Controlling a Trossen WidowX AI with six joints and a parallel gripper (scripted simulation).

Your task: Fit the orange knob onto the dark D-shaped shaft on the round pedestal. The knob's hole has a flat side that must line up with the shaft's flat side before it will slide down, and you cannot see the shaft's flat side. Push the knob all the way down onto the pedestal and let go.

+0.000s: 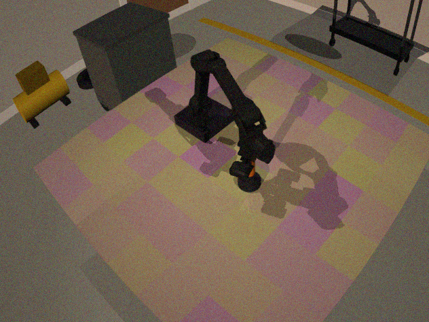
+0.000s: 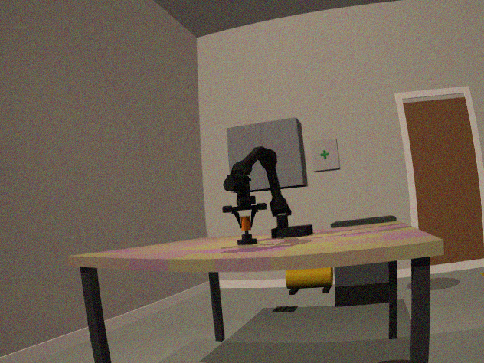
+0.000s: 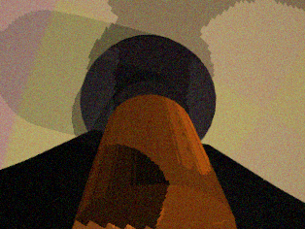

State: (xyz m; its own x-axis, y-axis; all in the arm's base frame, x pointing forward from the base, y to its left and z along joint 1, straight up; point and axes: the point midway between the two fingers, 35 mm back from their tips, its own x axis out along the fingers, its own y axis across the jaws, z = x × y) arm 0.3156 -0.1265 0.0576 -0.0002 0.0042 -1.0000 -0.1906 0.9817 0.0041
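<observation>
The orange knob is 20 mm above my gripper tip. Also, from my gripper tip: D-shaped shaft 40 mm below.
</observation>
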